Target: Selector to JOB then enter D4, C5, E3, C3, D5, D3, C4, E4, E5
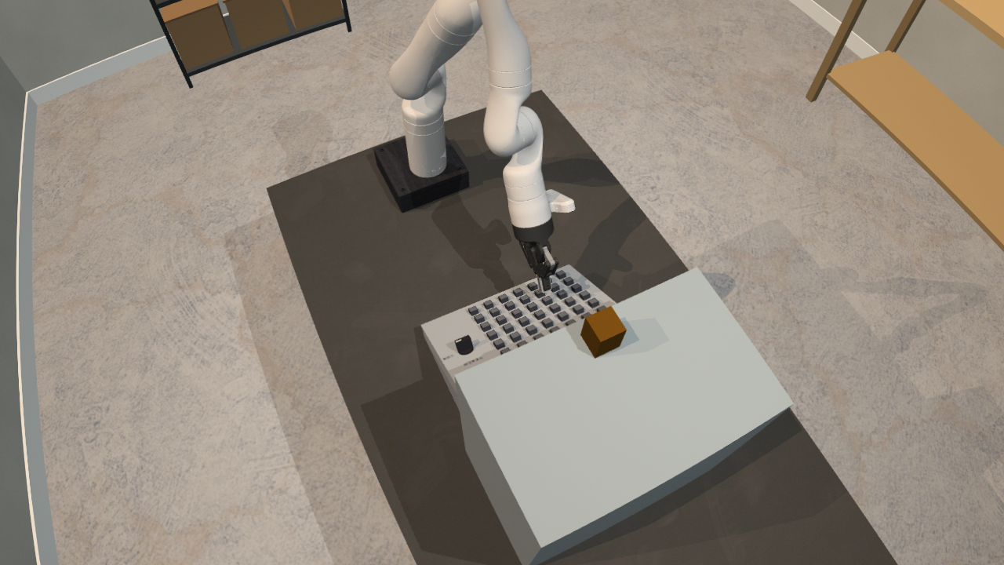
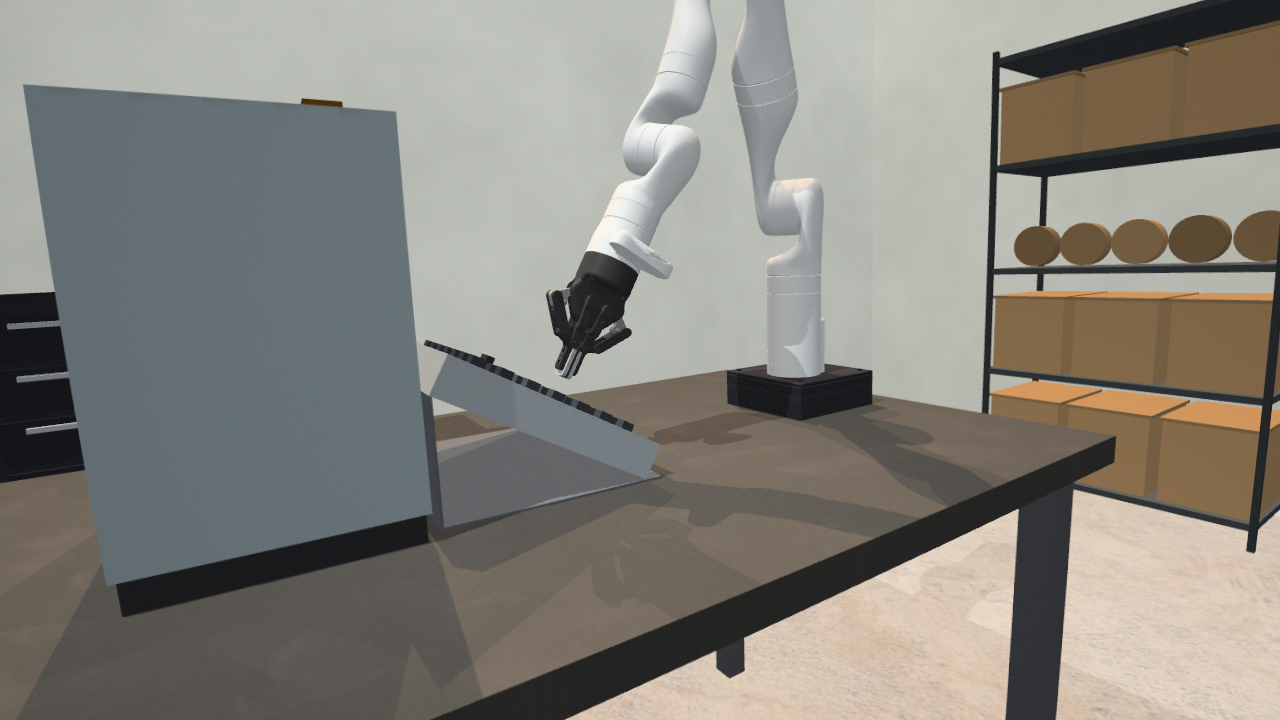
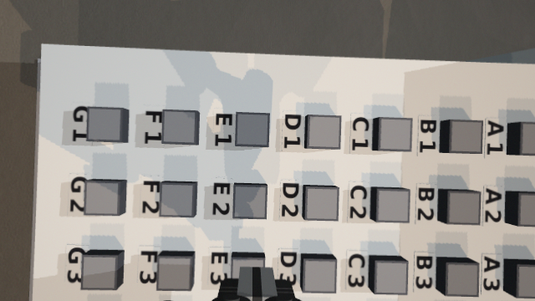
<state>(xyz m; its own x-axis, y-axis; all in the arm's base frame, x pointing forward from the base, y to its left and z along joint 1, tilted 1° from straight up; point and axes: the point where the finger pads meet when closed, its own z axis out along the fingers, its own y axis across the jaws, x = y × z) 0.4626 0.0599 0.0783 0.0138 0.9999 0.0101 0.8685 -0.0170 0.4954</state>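
My gripper is now 40 mm above the key E2, 30 mm to the right of it and 20 mm short of it. Also, from my hand: key E1: 70 mm to the left, 40 mm below, 20 mm ahead; then key D1: 70 mm to the left, 50 mm ahead, 20 mm below; then sloped keypad panel: 80 mm to the right, 70 mm ahead, 60 mm below.
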